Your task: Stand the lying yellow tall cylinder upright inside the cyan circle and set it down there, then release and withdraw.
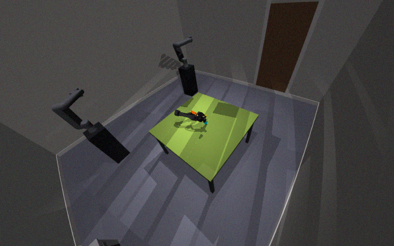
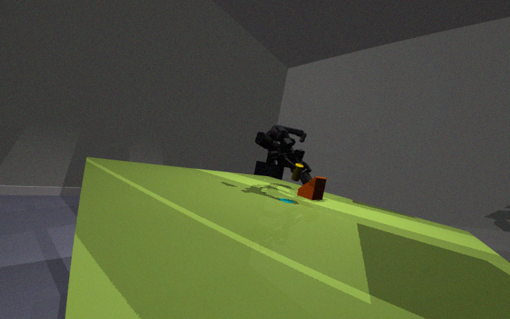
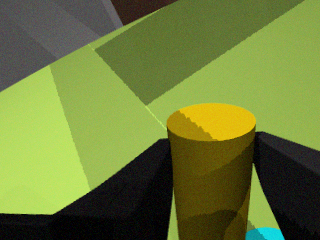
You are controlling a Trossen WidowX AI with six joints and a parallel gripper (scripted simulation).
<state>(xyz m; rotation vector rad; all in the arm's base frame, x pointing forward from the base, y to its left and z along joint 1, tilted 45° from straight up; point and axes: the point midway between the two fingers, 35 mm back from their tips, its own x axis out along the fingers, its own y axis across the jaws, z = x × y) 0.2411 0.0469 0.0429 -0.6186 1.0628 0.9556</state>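
My gripper tip is 10 mm short of the cyan circle, 20 mm to the left of it and 140 mm above it. Round my gripper tip: yellow tall cylinder 10 mm behind, 20 mm below.
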